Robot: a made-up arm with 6 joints. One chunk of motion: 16 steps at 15 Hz.
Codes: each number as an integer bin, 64 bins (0 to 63) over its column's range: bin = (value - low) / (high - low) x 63, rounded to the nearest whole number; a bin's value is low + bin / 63 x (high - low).
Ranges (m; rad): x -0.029..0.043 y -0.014..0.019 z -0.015..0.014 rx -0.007..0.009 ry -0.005..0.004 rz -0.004..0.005
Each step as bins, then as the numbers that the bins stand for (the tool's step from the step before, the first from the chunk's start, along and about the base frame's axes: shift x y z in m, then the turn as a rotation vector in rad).
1 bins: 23 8 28 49 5 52
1 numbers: -0.00271 -0.00981 -0.00211 0.00544 -0.00429 0.00343
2 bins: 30 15 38 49 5 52
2 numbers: 0.00529 -0.00614 0.00249 0.00544 -0.00429 0.00343
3 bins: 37 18 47 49 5 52
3 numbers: 0.01329 -0.00457 0.00663 0.00544 -0.00429 0.00343
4 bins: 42 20 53 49 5 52
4 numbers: 0.01900 -0.00352 0.00940 0.00544 -0.00429 0.00343
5 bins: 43 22 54 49 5 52
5 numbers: 0.02014 -0.00248 0.00986 0.00544 -0.00429 0.00343
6 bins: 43 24 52 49 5 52
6 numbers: 0.02014 -0.00143 0.00894 0.00544 -0.00429 0.00343
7 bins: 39 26 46 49 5 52
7 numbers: 0.01557 -0.00038 0.00617 0.00544 -0.00429 0.00343
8 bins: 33 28 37 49 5 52
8 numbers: 0.00871 0.00067 0.00203 0.00544 -0.00429 0.00343
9 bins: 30 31 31 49 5 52
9 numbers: 0.00529 0.00224 -0.00073 0.00544 -0.00429 0.00343
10 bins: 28 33 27 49 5 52
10 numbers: 0.00300 0.00329 -0.00257 0.00544 -0.00429 0.00343
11 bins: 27 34 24 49 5 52
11 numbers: 0.00186 0.00381 -0.00395 0.00544 -0.00429 0.00343
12 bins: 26 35 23 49 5 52
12 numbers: 0.00071 0.00433 -0.00441 0.00544 -0.00429 0.00343
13 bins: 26 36 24 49 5 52
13 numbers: 0.00071 0.00486 -0.00395 0.00544 -0.00429 0.00343
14 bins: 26 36 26 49 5 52
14 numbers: 0.00071 0.00486 -0.00303 0.00544 -0.00429 0.00343
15 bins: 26 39 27 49 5 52
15 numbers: 0.00071 0.00643 -0.00257 0.00544 -0.00429 0.00343
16 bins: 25 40 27 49 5 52
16 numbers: -0.00043 0.00695 -0.00257 0.00544 -0.00429 0.00343
